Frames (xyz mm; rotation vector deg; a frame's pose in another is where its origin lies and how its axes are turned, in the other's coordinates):
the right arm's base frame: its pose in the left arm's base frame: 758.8 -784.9 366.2 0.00 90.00 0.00
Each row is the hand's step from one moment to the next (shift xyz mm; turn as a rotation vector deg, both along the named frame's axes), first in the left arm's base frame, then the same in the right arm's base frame.
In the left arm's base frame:
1: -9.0 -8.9 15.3 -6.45 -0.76 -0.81
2: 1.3 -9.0 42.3 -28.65 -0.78 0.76
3: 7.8 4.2 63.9 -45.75 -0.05 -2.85
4: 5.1 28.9 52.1 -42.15 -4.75 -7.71
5: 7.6 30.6 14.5 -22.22 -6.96 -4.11
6: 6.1 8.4 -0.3 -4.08 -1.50 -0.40
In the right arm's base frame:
1: -15.3 -8.9 -9.0 0.81 -0.76 -6.45
2: -42.3 -9.0 1.3 -0.76 -0.78 -28.65
3: -63.9 4.2 7.8 2.85 -0.05 -45.75
4: -52.1 28.9 5.1 7.71 -4.75 -42.15
5: -14.5 30.6 7.6 4.11 -6.96 -22.22
6: 0.3 8.4 6.1 0.40 -1.50 -4.08

